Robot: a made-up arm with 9 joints. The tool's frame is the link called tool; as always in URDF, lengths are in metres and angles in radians. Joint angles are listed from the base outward. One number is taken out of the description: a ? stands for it. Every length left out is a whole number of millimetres.
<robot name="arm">
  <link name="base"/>
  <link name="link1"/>
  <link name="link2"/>
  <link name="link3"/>
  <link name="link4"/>
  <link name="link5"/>
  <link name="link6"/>
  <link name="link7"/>
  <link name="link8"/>
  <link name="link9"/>
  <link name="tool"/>
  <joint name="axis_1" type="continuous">
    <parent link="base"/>
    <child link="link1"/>
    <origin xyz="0 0 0.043" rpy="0 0 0"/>
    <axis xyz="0 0 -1"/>
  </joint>
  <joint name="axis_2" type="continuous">
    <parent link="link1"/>
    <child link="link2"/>
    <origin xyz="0.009 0.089 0" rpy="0 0 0"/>
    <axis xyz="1 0 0"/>
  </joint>
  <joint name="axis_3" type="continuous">
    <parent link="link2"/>
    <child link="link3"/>
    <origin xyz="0 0.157 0.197" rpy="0 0 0"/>
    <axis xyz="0 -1 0"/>
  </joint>
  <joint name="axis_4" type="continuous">
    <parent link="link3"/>
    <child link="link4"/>
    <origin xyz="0.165 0 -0.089" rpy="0 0 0"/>
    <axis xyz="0 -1 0"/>
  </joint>
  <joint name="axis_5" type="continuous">
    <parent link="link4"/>
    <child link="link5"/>
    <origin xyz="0.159 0 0.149" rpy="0 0 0"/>
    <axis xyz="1 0 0"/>
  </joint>
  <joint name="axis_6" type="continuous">
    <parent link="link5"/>
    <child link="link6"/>
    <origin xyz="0 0.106 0.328" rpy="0 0 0"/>
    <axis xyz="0 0 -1"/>
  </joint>
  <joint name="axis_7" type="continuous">
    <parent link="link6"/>
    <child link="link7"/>
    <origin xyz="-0.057 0.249 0" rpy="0 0 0"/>
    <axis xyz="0 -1 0"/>
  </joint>
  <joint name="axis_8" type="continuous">
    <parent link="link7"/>
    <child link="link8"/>
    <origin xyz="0.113 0 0.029" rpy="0 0 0"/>
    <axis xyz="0 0 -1"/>
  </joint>
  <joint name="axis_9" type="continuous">
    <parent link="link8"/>
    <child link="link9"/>
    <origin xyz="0.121 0.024 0" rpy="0 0 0"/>
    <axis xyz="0 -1 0"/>
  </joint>
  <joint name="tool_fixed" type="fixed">
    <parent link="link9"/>
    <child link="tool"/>
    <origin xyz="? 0 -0.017" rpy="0 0 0"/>
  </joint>
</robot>
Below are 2 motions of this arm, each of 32 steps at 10 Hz.
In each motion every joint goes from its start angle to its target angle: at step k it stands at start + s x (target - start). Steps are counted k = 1, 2, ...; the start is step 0. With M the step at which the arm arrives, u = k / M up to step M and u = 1 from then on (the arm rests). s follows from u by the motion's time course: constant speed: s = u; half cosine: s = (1 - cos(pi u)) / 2; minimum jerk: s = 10 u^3 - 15 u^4 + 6 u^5.
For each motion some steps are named. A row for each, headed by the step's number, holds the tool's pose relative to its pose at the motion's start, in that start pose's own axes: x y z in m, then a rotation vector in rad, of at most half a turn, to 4 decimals.
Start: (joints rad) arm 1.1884 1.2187 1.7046 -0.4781 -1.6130 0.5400 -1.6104 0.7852 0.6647
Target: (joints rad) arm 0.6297 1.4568 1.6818 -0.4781 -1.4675 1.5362 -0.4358 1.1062 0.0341
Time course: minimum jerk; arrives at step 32
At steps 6, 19, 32:
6: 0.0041 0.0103 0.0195 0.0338 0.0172 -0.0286
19: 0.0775 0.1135 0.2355 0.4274 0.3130 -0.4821
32: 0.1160 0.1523 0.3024 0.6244 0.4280 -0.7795

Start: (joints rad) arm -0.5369 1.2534 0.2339 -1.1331 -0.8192 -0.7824 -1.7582 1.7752 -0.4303
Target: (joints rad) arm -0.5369 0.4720 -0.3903 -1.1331 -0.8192 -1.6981 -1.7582 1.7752 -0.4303
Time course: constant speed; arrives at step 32
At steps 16, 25, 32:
16: 0.0160 0.0352 0.1309 -0.3606 -0.5599 0.0570
25: 0.0659 0.0793 0.2216 -0.5353 -0.8314 0.2379
32: 0.1187 0.1387 0.2917 -0.6351 -1.0046 0.4459

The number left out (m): -0.197
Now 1 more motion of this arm.
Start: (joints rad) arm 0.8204 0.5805 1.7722 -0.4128 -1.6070 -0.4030 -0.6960 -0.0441 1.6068
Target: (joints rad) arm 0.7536 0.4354 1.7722 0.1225 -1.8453 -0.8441 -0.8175 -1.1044 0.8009
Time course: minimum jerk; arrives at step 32
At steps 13, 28, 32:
13: -0.0213 0.0199 0.0845 0.2782 0.3079 0.0601
28: -0.0007 -0.0205 0.2307 0.8540 0.9203 0.2903
32: 0.0007 -0.0224 0.2331 0.8691 0.9334 0.2980

